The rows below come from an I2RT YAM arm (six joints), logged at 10 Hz.
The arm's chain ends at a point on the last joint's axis. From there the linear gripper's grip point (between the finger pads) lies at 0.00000 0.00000 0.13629 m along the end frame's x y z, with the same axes.
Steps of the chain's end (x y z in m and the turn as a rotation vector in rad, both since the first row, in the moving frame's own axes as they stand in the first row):
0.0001, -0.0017, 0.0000, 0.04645, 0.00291, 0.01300
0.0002, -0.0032, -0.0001, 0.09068, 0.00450, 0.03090
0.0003, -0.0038, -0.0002, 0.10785, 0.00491, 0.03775
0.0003, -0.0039, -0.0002, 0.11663, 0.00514, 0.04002
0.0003, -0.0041, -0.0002, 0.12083, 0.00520, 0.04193
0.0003, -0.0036, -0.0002, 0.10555, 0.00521, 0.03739
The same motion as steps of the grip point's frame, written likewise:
0.0005, -0.0080, -0.0001, 0.04645, 0.00291, 0.01300
0.0010, -0.0155, -0.0007, 0.09068, 0.00450, 0.03090
0.0012, -0.0185, -0.0010, 0.10785, 0.00491, 0.03775
0.0013, -0.0197, -0.0011, 0.11663, 0.00514, 0.04002
0.0014, -0.0205, -0.0012, 0.12083, 0.00520, 0.04193
0.0013, -0.0179, -0.0010, 0.10555, 0.00521, 0.03739

